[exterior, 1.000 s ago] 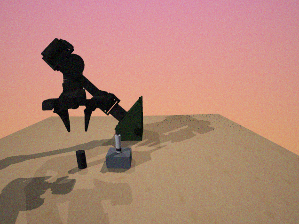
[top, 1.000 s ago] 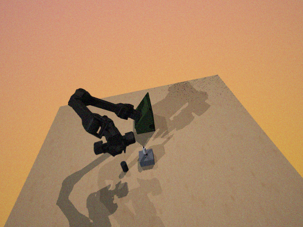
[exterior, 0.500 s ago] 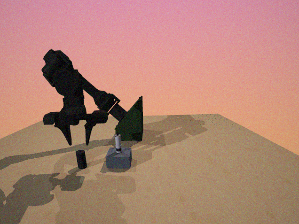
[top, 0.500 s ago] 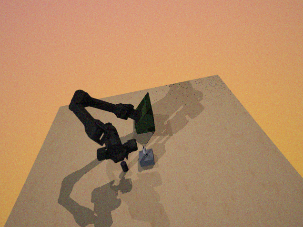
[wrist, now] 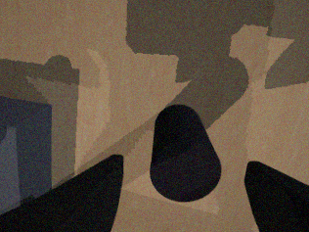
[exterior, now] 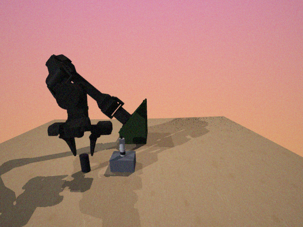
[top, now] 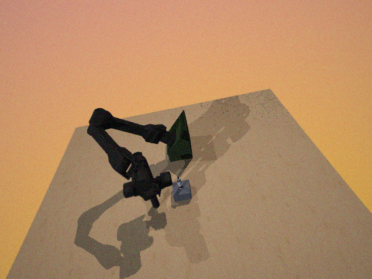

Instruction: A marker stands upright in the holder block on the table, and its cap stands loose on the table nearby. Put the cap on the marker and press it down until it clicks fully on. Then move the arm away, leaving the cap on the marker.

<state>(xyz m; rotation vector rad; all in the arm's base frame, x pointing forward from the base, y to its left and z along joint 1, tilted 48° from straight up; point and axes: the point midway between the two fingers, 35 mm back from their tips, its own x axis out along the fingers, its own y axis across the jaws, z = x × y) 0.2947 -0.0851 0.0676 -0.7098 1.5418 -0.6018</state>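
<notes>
My gripper tip is now 30 mm above the marker cap. From my gripper tip the other things lie so: holder block (120 mm to the left, 40 mm behind, 30 mm below).
</notes>
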